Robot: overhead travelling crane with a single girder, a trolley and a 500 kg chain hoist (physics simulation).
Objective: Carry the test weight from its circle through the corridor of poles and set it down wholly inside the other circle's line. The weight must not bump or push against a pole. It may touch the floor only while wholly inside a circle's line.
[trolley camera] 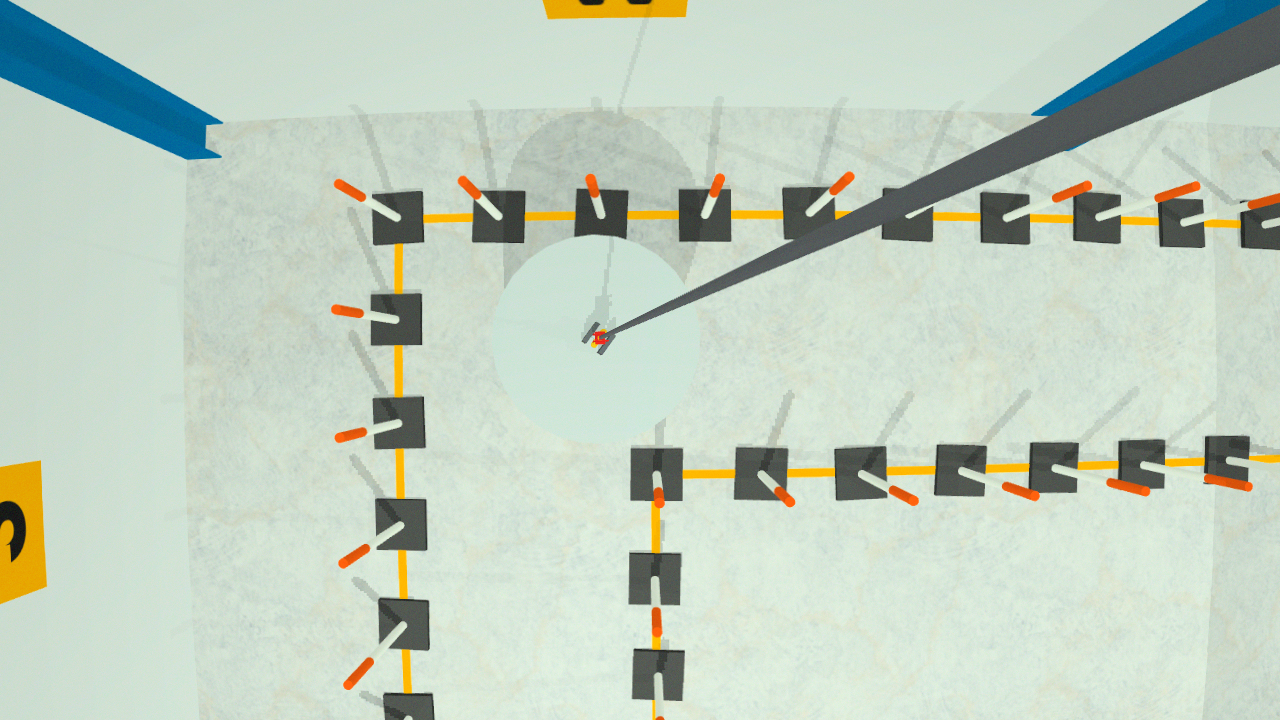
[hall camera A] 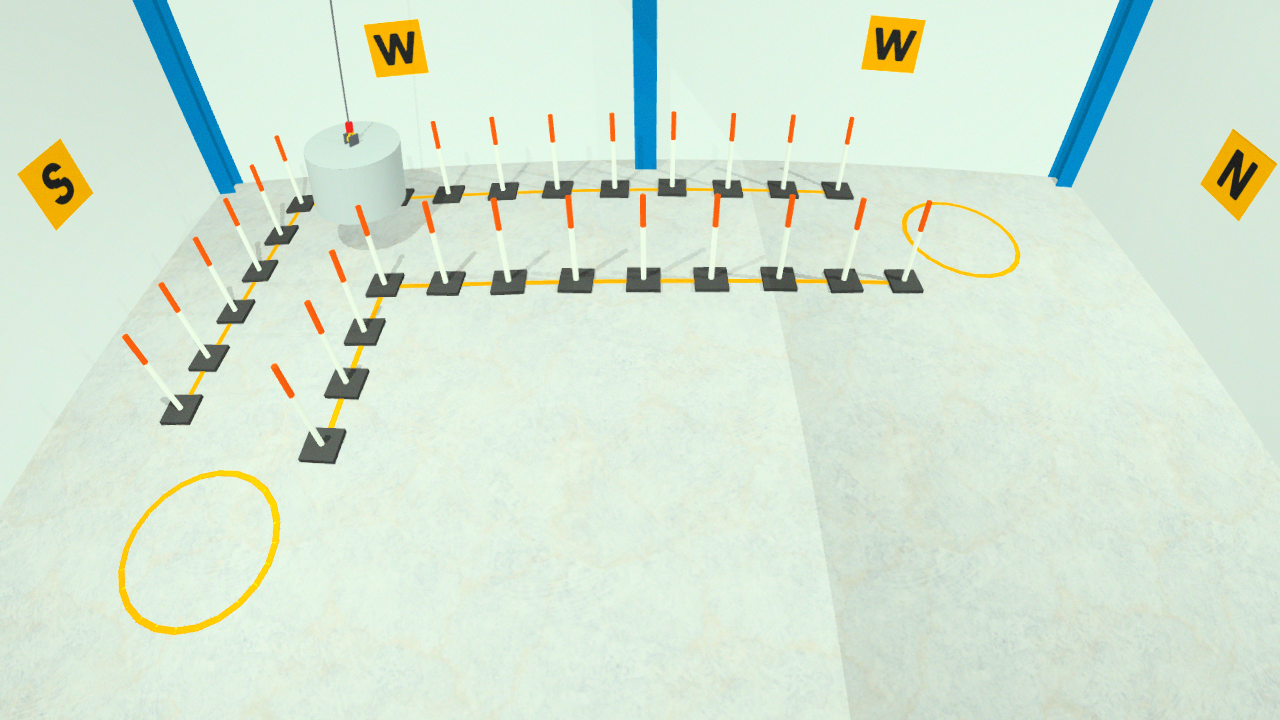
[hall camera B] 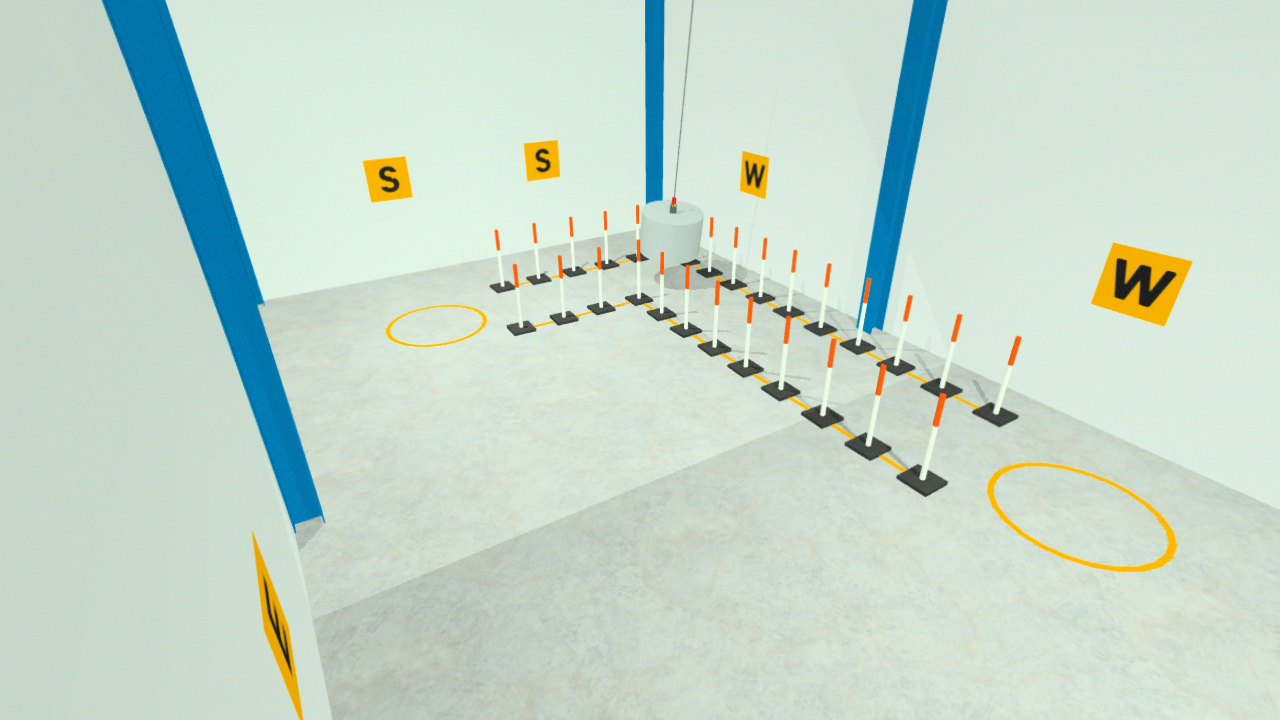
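Observation:
The test weight [hall camera A: 355, 183] [hall camera B: 671, 237] [trolley camera: 554, 385], a pale grey cylinder, hangs upright above the floor at the corridor's corner. My gripper [hall camera A: 349, 137] [hall camera B: 673, 206] [trolley camera: 599, 337], the hoist's hook, is shut on the fitting at its top centre. In the trolley view the weight lies right of the left pole row, close below the third base [trolley camera: 601, 225] of the upper row, and up-left of the inner corner pole base [trolley camera: 642, 483], with a narrow gap. One yellow circle [hall camera A: 174, 631] [hall camera B: 435, 344] lies at the south end, the other circle [hall camera A: 1018, 252] [hall camera B: 1173, 541] at the north end.
Orange-and-white poles on black bases form the L-shaped corridor. Its outer corner base [trolley camera: 397, 231] stands up-left of the weight. The west wall and a blue column [hall camera A: 644, 89] [hall camera B: 899, 161] stand behind the long outer row. The weight's shadow [trolley camera: 554, 147] falls across that row.

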